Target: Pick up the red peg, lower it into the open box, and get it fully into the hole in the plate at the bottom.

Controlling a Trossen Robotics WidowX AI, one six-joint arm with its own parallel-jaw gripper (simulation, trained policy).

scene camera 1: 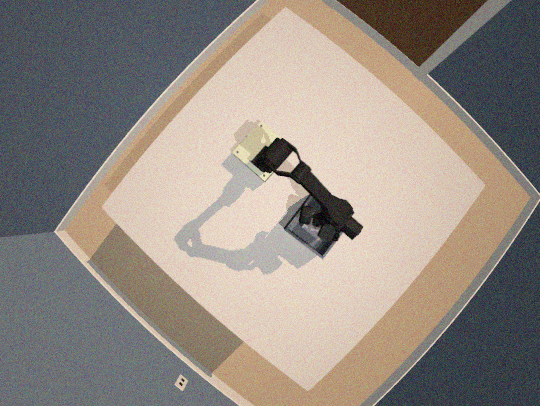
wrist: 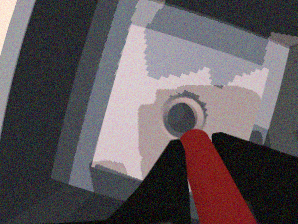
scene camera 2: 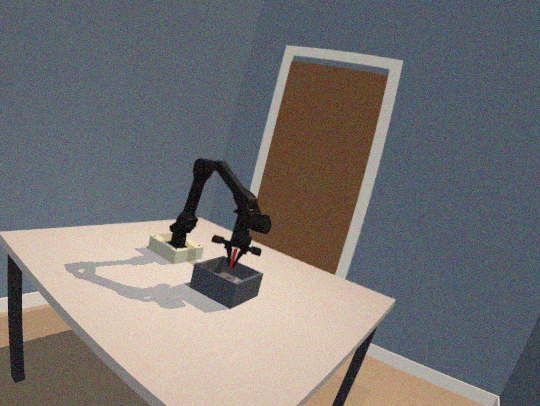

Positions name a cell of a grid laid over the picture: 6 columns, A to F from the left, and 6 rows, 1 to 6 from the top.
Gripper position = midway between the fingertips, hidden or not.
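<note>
A bottom plate (wrist: E3) is visible to me. So is my gripper (scene camera 2: C4), and the wrist view also has my gripper (wrist: D4).
</note>
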